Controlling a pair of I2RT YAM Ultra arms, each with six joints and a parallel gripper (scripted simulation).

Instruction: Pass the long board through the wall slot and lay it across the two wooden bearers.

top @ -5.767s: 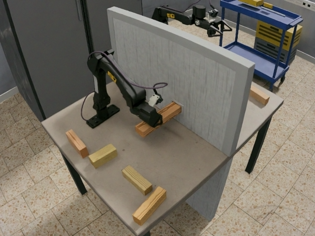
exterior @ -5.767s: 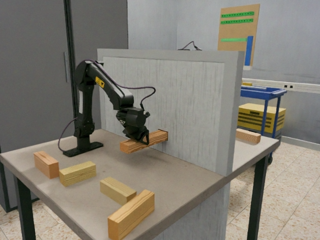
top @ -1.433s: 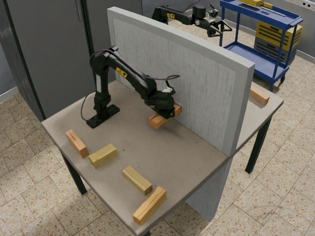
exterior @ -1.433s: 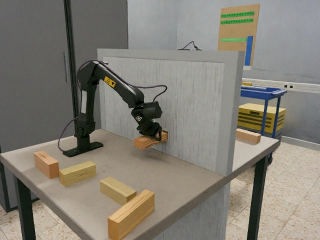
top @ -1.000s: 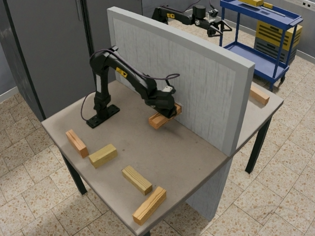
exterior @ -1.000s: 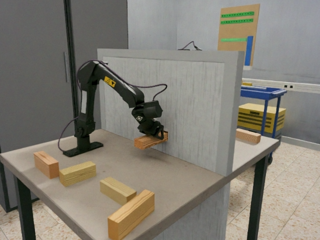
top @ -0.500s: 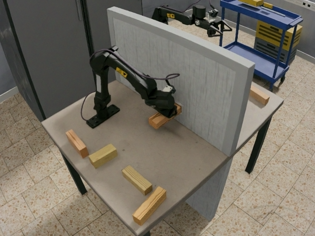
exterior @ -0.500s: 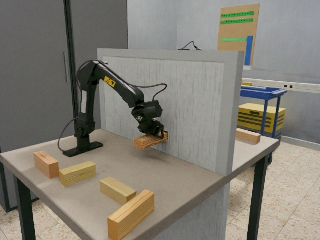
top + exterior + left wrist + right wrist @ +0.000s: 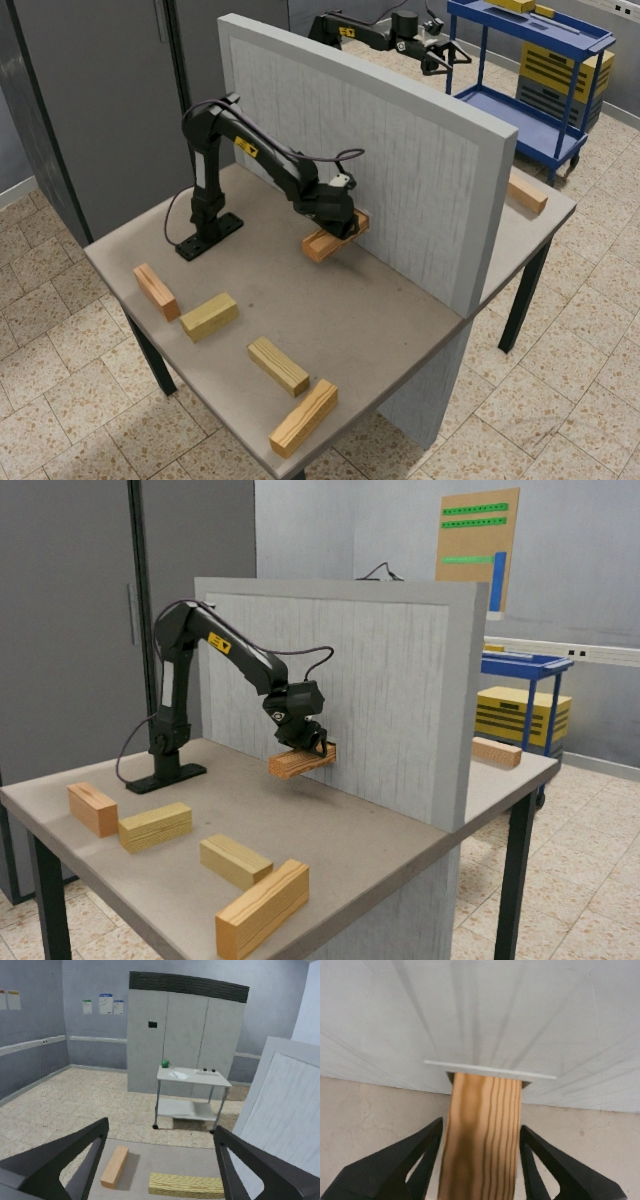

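My right gripper is now 5 cm to the right of the long board, 1 cm short of it and 1 cm above it. From my right hand the other things lie so: yellow bearer 28 cm to the left, 19 cm ahead, 8 cm below.
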